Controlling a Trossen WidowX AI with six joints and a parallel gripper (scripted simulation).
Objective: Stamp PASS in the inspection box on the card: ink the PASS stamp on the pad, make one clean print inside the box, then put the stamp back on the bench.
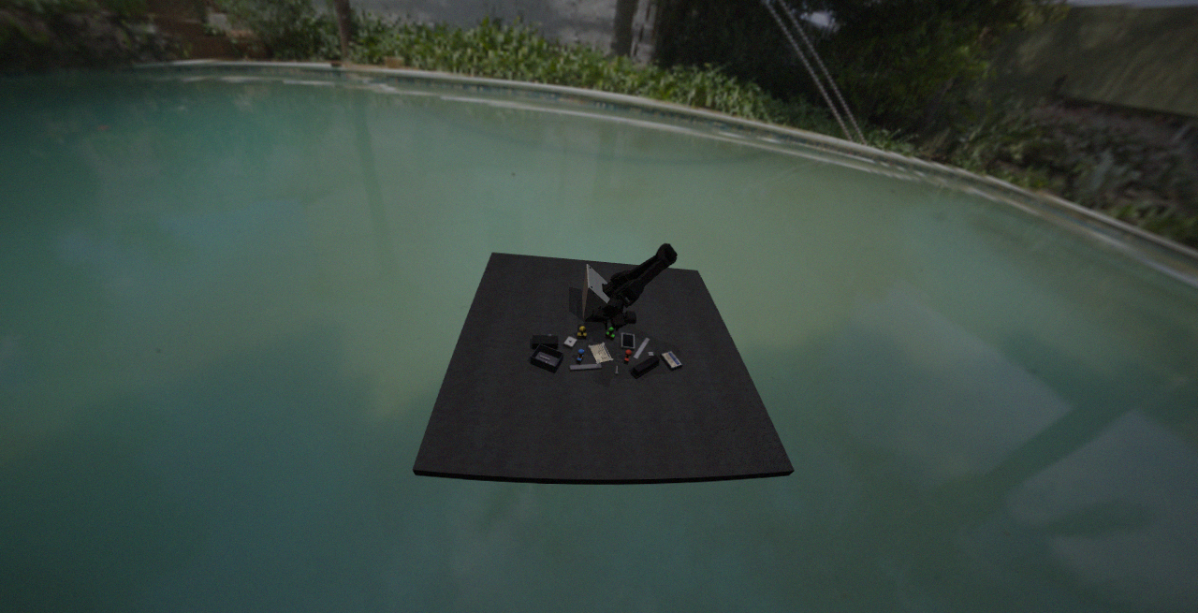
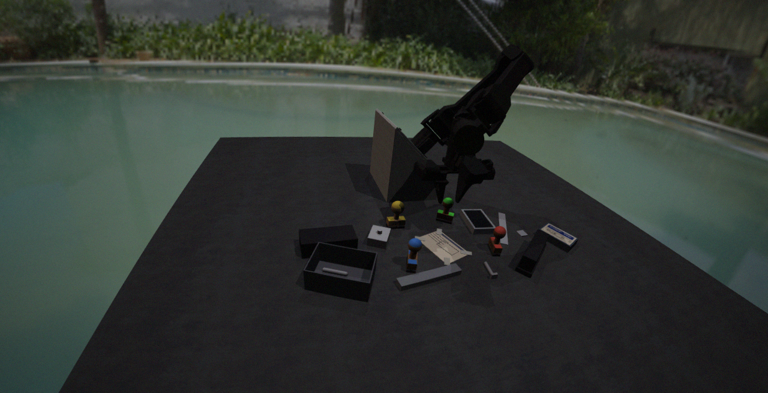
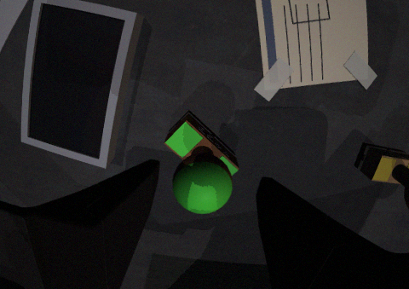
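The green stamp lies 30 mm below my gripper tip. From my gripper tip the other things lie so: cream card (90 mm ahead, 40 mm to the right, 60 mm below); then yellow stamp (10 mm ahead, 130 mm to the right, 30 mm below); then ink pad (20 mm ahead, 80 mm to the left, 50 mm below).
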